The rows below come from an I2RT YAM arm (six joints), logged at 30 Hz.
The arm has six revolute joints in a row. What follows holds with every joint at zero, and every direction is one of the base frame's.
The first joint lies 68 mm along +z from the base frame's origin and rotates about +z.
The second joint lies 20 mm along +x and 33.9 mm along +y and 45.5 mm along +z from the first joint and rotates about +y.
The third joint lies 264 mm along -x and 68.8 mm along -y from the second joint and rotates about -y.
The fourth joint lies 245 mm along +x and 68.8 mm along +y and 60 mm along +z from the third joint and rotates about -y.
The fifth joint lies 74 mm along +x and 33.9 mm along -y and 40.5 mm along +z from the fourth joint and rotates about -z.
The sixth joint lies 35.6 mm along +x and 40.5 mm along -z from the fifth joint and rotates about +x.
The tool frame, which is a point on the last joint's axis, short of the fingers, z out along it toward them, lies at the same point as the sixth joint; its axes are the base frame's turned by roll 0, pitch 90 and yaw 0 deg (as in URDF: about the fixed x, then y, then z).
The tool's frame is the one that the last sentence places.
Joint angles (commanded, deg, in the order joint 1, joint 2, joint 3, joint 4, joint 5, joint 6), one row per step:
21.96 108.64 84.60 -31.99 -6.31 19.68
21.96 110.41 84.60 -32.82 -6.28 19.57
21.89 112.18 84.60 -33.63 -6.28 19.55
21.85 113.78 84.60 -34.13 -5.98 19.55
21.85 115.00 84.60 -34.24 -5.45 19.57
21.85 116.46 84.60 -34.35 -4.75 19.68
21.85 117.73 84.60 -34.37 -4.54 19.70
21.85 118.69 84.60 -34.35 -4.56 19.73
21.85 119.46 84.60 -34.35 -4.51 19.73
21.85 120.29 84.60 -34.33 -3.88 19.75
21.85 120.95 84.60 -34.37 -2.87 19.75
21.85 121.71 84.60 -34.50 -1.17 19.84
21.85 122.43 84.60 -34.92 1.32 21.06
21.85 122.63 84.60 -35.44 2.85 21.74
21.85 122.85 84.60 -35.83 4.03 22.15
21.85 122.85 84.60 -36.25 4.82 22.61
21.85 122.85 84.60 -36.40 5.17 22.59
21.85 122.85 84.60 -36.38 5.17 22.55
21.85 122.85 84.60 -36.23 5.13 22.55
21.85 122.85 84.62 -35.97 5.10 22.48
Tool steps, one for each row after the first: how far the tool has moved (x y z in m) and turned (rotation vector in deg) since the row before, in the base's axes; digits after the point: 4 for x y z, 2 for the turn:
0.0019 0.0007 -0.0131 -1.05 2.37 0.08
0.0017 0.0001 -0.0130 -0.97 2.39 -0.05
0.0015 0.0001 -0.0116 -1.03 1.85 -0.18
0.0014 0.0002 -0.0086 -0.93 1.06 -0.25
0.0015 0.0001 -0.0103 -1.14 1.25 -0.39
0.0011 0.0003 -0.0089 -0.65 1.13 -0.10
0.0007 0.0003 -0.0067 -0.32 0.89 -0.02
0.0005 0.0002 -0.0054 -0.33 0.70 -0.02
0.0006 -0.0002 -0.0059 -0.84 0.54 -0.24
0.0005 -0.0005 -0.0047 -1.14 0.30 -0.34
0.0005 -0.0009 -0.0055 -1.80 0.24 -0.63
0.0001 -0.0016 -0.0053 -2.28 0.31 -1.92
-0.0005 -0.0012 -0.0017 -1.43 0.17 -1.09
-0.0004 -0.0009 -0.0017 -1.16 0.16 -0.72
-0.0005 -0.0007 -0.0002 -0.73 0.12 -0.66
-0.0002 -0.0003 -0.0001 -0.37 0.01 -0.07
0.0000 0.0000 0.0000 0.00 -0.02 0.04
0.0002 0.0001 0.0001 0.09 -0.12 0.01
0.0005 0.0002 0.0002 0.11 -0.25 0.08

